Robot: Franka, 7 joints.
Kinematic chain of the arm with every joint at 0, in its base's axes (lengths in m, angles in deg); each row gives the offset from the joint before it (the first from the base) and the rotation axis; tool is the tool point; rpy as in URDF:
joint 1: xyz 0 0 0.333 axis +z
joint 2: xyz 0 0 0 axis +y
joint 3: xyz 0 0 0.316 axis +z
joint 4: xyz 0.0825 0 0 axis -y
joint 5: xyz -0.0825 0 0.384 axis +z
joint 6: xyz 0 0 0 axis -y
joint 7: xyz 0.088 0 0 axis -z
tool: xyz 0 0 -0.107 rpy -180 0 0
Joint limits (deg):
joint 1: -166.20..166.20
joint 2: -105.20..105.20
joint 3: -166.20..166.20
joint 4: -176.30..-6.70
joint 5: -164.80..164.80
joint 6: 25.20..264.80
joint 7: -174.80..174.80
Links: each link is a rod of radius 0.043 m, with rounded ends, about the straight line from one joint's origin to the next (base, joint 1, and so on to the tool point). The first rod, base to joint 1, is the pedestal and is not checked.
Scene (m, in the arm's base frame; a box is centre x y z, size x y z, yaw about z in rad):
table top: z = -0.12
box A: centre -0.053 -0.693 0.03 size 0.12 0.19 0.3 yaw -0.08
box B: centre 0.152 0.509 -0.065 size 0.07 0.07 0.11 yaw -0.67
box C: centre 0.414 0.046 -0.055 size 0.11 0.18 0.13 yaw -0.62
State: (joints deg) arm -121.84 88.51 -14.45 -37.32 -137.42 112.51 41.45
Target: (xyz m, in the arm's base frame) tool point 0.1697 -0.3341 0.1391
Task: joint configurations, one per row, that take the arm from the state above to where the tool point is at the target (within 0.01 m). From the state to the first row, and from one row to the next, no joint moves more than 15 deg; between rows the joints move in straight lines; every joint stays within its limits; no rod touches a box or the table.
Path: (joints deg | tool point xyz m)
1: -118.89 74.72 -6.97 -45.65 -139.21 116.86 40.35 | -0.4702 -0.6868 0.1928
2: -115.95 60.92 0.52 -53.98 -140.99 121.22 39.26 | -0.3870 -0.7381 0.3047
3: -113.00 47.13 8.00 -62.31 -142.78 125.57 38.16 | -0.2743 -0.7655 0.4212
4: -110.06 33.33 15.48 -70.64 -144.57 129.92 37.07 | -0.1387 -0.7576 0.5350
5: -109.39 32.28 18.61 -84.17 -144.65 139.98 37.94 | -0.0602 -0.7395 0.4147
6: -108.72 31.22 21.73 -97.70 -144.72 150.03 38.82 | 0.0195 -0.6808 0.3080
7: -108.05 30.17 24.85 -111.23 -144.80 160.09 39.70 | 0.0899 -0.5868 0.2230
8: -107.39 29.12 27.98 -124.76 -144.88 170.14 40.57 | 0.1419 -0.4671 0.1658
9: -106.72 28.06 31.10 -138.29 -144.96 180.20 41.45 | 0.1697 -0.3341 0.1391

